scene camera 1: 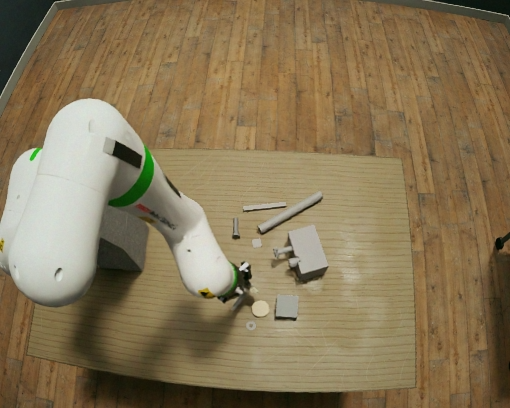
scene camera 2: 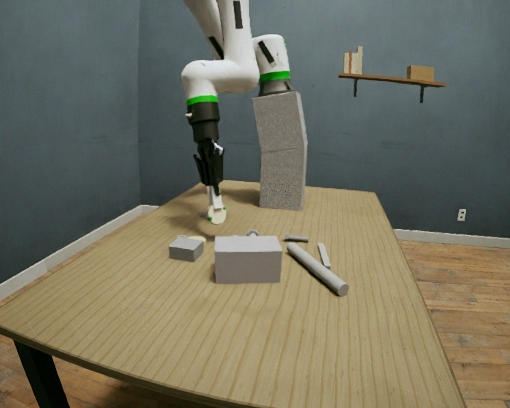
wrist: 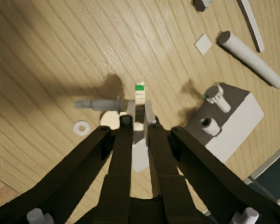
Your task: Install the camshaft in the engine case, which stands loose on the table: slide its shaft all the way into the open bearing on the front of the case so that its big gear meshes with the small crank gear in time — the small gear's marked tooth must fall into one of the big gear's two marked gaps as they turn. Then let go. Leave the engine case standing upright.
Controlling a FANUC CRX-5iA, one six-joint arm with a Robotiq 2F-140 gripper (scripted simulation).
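Labels:
Engine case: visible in scene camera 1, in scene camera 2 (249,259), in the wrist view. Same spot on the case: (scene camera 1: 300,253) and (wrist: 226,129).

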